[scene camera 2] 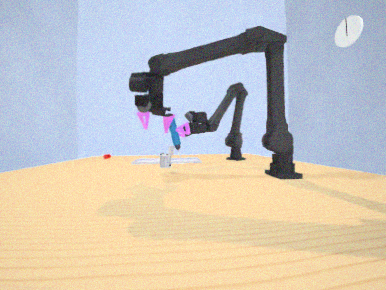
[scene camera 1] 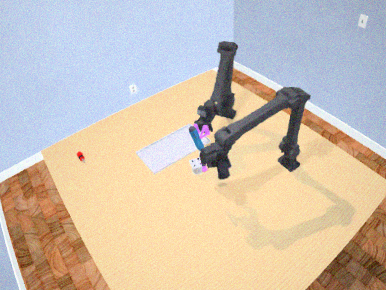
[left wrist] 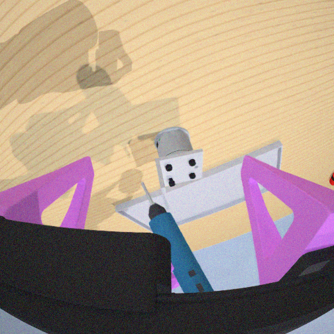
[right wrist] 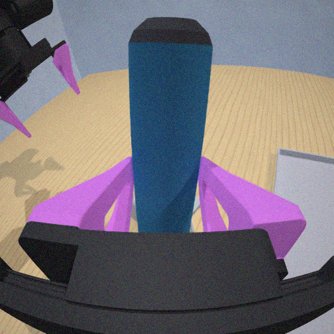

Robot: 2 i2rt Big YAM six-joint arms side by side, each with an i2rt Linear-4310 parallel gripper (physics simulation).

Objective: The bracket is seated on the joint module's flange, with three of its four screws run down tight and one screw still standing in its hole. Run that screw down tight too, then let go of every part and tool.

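Places are measured from the left arm's base along level axes (x ahead, y left, z up), in metres.
Pixels of known places: left gripper, fingertip midpoint: [scene camera 2: 155, 131] [scene camera 1: 212, 169]; right gripper, fingertip midpoint: [scene camera 2: 174, 131] [scene camera 1: 196, 137]; left arm's base, link origin: [scene camera 2: 282, 175] [scene camera 1: 288, 163]; right arm's base, link origin: [scene camera 2: 235, 159] [scene camera 1: 226, 113].
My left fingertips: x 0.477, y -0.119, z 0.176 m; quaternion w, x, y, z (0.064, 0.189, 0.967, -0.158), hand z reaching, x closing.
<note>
Ahead of a thing's pixels: the offset from my left fingertips to its top centre.
The bracket's white plate [left wrist: 180, 165] [scene camera 1: 195, 163] sits on the grey joint module [left wrist: 172, 142]. Four dark screw heads show; the lower-left screw [left wrist: 171, 182] looks taller than the others in the left wrist view. My right gripper [right wrist: 165, 165] [scene camera 2: 182, 130] [scene camera 1: 202, 132] is shut on the blue screwdriver {dz +0.097, dx -0.071, dy -0.218 m} [right wrist: 167, 110] [scene camera 1: 196, 138] [scene camera 2: 174, 132] [left wrist: 180, 245]. In the left wrist view the driver's bit [left wrist: 145, 191] points left of the plate, apart from the screws. My left gripper [left wrist: 167, 164] [scene camera 2: 156, 130] [right wrist: 54, 114] is open and empty above the module. The bracket's lower part is mostly hidden.
A pale shallow tray {dz -0.160, dx -0.009, dy -0.413 m} [scene camera 1: 162, 152] [left wrist: 220, 192] [right wrist: 310, 190] lies beside the module. A small red object {dz -0.142, dx +0.516, dy -0.688 m} [scene camera 1: 81, 156] [scene camera 2: 107, 156] [left wrist: 332, 178] lies far off at the left in scene camera 1. The two grippers are close together.
</note>
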